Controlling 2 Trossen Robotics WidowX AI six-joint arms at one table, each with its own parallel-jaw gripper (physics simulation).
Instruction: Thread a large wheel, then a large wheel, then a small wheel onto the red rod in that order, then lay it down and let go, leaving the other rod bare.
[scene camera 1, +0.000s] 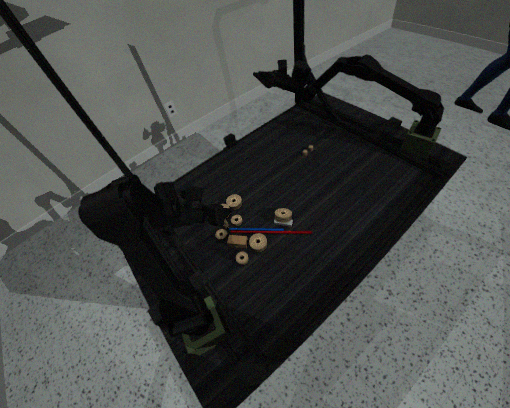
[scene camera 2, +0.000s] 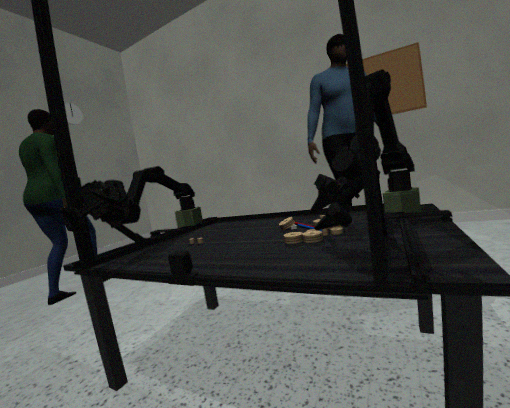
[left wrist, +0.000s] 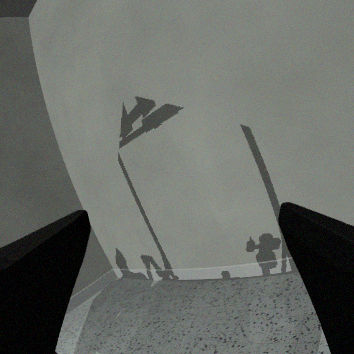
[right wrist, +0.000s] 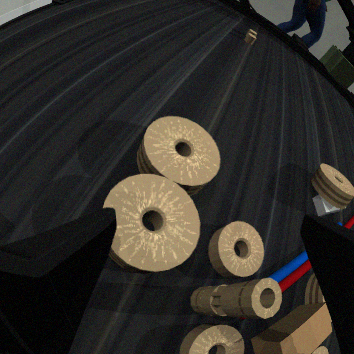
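Seen in the pictures: left gripper, fingertip midpoint: (scene camera 1: 255, 72) (scene camera 2: 76, 200) (left wrist: 185, 217); right gripper, fingertip midpoint: (scene camera 2: 312, 220) (right wrist: 213, 222); left arm's base at its link origin: (scene camera 1: 424, 130) (scene camera 2: 187, 209) (right wrist: 346, 58); right arm's base at its link origin: (scene camera 1: 199, 323) (scene camera 2: 400, 190).
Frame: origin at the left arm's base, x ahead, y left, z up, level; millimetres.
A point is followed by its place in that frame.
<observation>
The red rod (scene camera 1: 300, 232) {y -190, x 573, z -94 mm} (right wrist: 296, 277) {y -334, x 666, z -92 mm} lies beside the blue rod (scene camera 1: 265, 229) {y -291, x 627, z -93 mm} (right wrist: 290, 266) {y -342, x 657, z -92 mm}; their near ends are hidden by a wooden cylinder (right wrist: 227, 300) {y -423, x 693, z -59 mm} in the right wrist view. Two large wheels (right wrist: 175, 240) {y -448, x 663, z -81 mm} (right wrist: 200, 162) {y -441, x 606, z -81 mm} lie touching; another (scene camera 1: 283, 213) {y -271, x 550, z -79 mm} (right wrist: 334, 186) {y -290, x 572, z -68 mm} leans on a white block, and another (scene camera 1: 263, 244) {y -259, x 679, z -80 mm} lies by the rods. Small wheels (scene camera 1: 236, 219) {y -402, x 650, z -97 mm} (scene camera 1: 221, 233) {y -408, x 722, z -96 mm} (scene camera 1: 242, 257) {y -295, x 745, z -96 mm} lie around the rod ends. My right gripper (right wrist: 213, 222) {y -443, x 661, z -49 mm} is open and empty, above the wheels. My left gripper (left wrist: 185, 217) {y -708, x 99, z 117 mm} is open and empty, beyond the table's far edge.
A wooden block (scene camera 1: 237, 241) {y -330, x 720, z -72 mm} (right wrist: 295, 332) {y -354, x 712, z -71 mm} lies between the rods and a small wheel. Two small wooden pegs (scene camera 1: 305, 152) {y -365, x 250, z -85 mm} (scene camera 1: 311, 147) {y -359, x 211, z -84 mm} stand far from the wheels. Black posts (scene camera 1: 299, 40) {y -575, x -51, z 213 mm} (scene camera 2: 367, 150) {y -782, x 778, z 113 mm} rise at the table's edge, and a dark box (scene camera 2: 180, 262) {y -701, x 368, z -66 mm} sits on that edge.
</observation>
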